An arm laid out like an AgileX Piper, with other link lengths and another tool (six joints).
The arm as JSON. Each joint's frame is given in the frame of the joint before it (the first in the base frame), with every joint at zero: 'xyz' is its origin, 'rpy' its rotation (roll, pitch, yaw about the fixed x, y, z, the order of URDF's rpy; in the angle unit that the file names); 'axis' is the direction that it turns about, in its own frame. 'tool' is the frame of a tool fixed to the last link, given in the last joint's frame.
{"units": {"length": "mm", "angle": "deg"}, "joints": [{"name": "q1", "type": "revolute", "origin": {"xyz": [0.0, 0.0, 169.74], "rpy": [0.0, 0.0, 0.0]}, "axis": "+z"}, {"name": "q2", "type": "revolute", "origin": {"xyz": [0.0, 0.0, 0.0], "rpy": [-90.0, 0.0, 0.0]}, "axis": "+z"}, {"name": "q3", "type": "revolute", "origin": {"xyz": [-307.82, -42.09, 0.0], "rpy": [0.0, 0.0, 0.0]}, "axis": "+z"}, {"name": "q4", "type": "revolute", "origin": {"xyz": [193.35, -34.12, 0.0], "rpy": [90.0, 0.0, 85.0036]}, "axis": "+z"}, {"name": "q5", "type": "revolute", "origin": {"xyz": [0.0, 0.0, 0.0], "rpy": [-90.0, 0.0, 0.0]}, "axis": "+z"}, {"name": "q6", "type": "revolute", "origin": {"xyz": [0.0, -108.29, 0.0], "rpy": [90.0, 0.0, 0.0]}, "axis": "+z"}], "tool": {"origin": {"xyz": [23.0, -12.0, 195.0], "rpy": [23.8, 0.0, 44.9]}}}
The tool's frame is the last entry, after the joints.
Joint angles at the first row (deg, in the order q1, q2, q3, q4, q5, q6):
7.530, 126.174, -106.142, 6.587, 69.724, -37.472
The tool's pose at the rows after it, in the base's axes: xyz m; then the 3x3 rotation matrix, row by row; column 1 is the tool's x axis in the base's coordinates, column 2 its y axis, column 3 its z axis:
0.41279 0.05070 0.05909; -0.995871 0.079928 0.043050; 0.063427 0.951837 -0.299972; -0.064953 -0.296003 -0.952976
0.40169 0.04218 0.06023; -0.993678 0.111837 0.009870; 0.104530 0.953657 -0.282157; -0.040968 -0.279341 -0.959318
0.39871 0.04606 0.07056; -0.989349 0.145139 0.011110; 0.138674 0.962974 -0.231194; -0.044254 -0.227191 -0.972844
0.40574 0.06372 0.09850; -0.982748 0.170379 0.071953; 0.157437 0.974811 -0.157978; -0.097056 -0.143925 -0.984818
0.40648 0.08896 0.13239; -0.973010 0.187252 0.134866; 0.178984 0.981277 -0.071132; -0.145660 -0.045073 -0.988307
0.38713 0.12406 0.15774; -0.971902 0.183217 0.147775; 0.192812 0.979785 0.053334; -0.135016 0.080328 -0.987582
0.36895 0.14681 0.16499; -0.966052 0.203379 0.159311; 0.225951 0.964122 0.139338; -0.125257 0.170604 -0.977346
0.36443 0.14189 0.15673; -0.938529 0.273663 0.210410; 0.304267 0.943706 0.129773; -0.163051 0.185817 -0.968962
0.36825 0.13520 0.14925; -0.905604 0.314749 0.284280; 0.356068 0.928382 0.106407; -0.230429 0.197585 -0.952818
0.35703 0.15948 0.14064; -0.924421 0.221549 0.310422; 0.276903 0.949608 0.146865; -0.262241 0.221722 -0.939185
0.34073 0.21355 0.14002; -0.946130 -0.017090 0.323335; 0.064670 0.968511 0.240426; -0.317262 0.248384 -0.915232
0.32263 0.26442 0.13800; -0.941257 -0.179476 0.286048; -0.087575 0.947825 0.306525; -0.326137 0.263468 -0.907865
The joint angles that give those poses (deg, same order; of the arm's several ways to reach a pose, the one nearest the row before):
5.918, 124.589, -103.966, 6.223, 69.723, -37.472
3.955, 123.290, -101.604, 7.507, 69.844, -37.472
2.264, 121.403, -100.445, 10.687, 69.955, -38.207
1.625, 117.893, -100.459, 15.125, 69.828, -39.211
1.625, 113.405, -99.492, 20.298, 69.591, -39.636
1.625, 108.630, -94.740, 27.927, 69.288, -41.332
1.625, 104.178, -85.985, 34.272, 64.885, -43.910
1.626, 99.767, -75.628, 36.520, 55.556, -45.314
2.012, 96.611, -67.143, 39.600, 45.948, -48.953
4.603, 96.138, -61.853, 46.016, 42.483, -58.663
10.435, 98.186, -61.681, 52.411, 43.793, -71.740
17.238, 101.483, -64.925, 53.970, 45.526, -74.991

